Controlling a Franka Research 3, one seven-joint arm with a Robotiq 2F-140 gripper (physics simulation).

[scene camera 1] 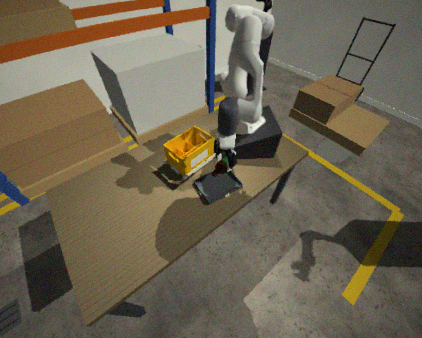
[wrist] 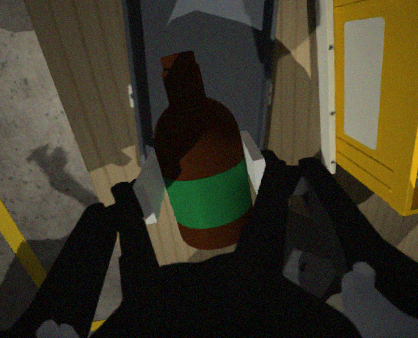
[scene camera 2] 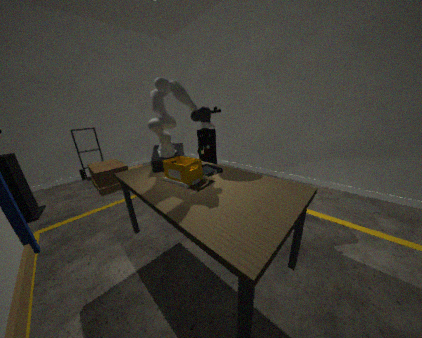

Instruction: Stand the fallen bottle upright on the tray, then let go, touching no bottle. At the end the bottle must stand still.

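Observation:
The brown bottle with a green label (scene camera 1: 220,168) (wrist: 207,200) is held in the air, off the tray. My gripper (scene camera 1: 226,157) (wrist: 201,156) is shut on the bottle, with a pale pad on each side around the label. In the wrist view the neck points to the top of the picture, over the tray; in scene camera 1 the bottle looks tilted, its exact lean unclear. The dark tray (scene camera 1: 218,188) (scene camera 2: 213,170) (wrist: 230,60) lies flat on the table, its near part hidden behind the bottle in the wrist view. In scene camera 2 the bottle is too small to make out.
A yellow crate (scene camera 1: 176,156) (scene camera 2: 175,173) (wrist: 400,95) stands beside the tray, on a low pale and dark base. The wooden table (scene camera 1: 115,225) (scene camera 2: 240,215) carries both. The arm's black base block (scene camera 1: 260,142) is behind the tray. A blue-posted rack (scene camera 1: 211,65) stands beyond the table.

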